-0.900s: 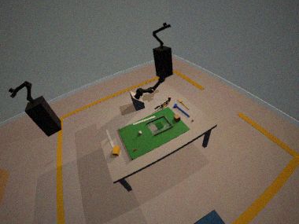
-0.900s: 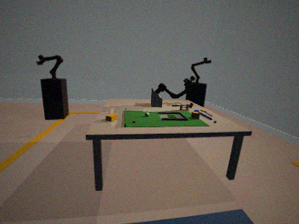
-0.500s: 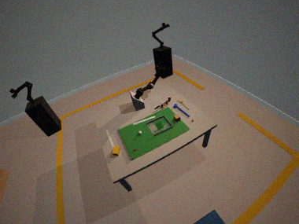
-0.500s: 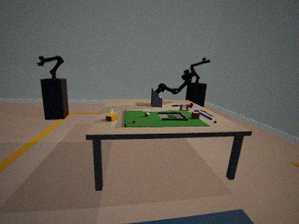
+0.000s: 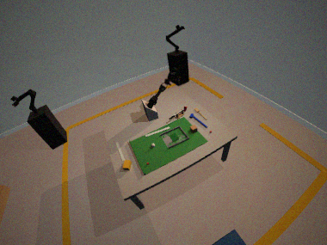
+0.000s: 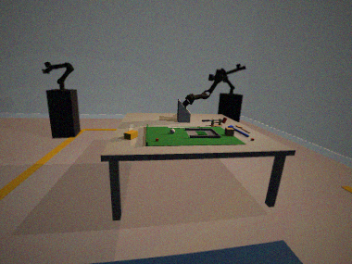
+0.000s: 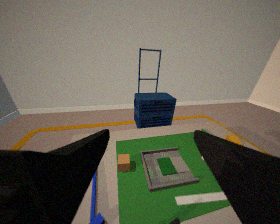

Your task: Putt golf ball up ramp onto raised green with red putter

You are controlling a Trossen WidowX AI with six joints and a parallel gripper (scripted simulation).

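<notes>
The red putter is 10 mm behind my gripper tip and 410 mm below it. The rest, counted from my gripper tip: green mat 250 mm ahead, 350 mm to the right, 460 mm below; blue putter 220 mm ahead, 120 mm to the left, 450 mm below; brown cube 310 mm ahead, 20 mm to the right, 430 mm below.
</notes>
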